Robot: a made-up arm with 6 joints. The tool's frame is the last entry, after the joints.
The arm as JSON. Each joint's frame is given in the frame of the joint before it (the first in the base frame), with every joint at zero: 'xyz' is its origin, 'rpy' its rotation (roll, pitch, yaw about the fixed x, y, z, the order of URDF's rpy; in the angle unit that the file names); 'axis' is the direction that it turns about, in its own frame. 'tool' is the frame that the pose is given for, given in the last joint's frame.
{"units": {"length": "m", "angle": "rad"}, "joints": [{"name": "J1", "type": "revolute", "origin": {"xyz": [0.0, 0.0, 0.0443], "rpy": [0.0, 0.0, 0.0]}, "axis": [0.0, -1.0, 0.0]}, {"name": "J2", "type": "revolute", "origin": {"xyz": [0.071, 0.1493, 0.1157], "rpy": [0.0, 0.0, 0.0]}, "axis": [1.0, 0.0, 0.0]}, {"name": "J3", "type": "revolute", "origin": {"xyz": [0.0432, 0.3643, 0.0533], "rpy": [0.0, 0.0, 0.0]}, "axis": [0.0, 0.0, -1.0]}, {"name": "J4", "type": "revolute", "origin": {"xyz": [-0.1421, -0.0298, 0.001], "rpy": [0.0, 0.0, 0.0]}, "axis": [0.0, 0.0, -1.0]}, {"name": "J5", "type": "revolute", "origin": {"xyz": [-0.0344, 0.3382, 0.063], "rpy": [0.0, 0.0, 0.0]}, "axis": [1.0, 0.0, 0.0]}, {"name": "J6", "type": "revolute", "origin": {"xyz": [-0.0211, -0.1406, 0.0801], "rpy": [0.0, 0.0, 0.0]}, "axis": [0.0, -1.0, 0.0]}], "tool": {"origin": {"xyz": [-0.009, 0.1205, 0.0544], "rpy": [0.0, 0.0, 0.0]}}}
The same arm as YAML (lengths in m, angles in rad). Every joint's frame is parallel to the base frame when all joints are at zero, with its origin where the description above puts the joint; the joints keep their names.
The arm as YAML. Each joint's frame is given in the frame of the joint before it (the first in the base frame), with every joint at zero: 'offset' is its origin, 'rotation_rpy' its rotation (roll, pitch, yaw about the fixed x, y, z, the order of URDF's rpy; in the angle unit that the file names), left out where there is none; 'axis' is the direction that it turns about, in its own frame. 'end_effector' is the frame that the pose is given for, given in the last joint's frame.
length_unit: m
angle_unit: rad
chain:
  - id: J1
    offset: [0.0, 0.0, 0.0443]
    axis: [0.0, -1.0, 0.0]
  - id: J2
    offset: [0.071, 0.1493, 0.1157]
    axis: [1.0, 0.0, 0.0]
  - id: J3
    offset: [0.0432, 0.3643, 0.0533]
    axis: [0.0, 0.0, -1.0]
  - id: J4
    offset: [-0.1421, -0.0298, 0.001]
    axis: [0.0, 0.0, -1.0]
  - id: J5
    offset: [-0.0344, 0.3382, 0.063]
    axis: [1.0, 0.0, 0.0]
  - id: J6
    offset: [-0.0211, -0.1406, 0.0801]
    axis: [0.0, -1.0, 0.0]
end_effector:
  offset: [-0.009, 0.1205, 0.0544]

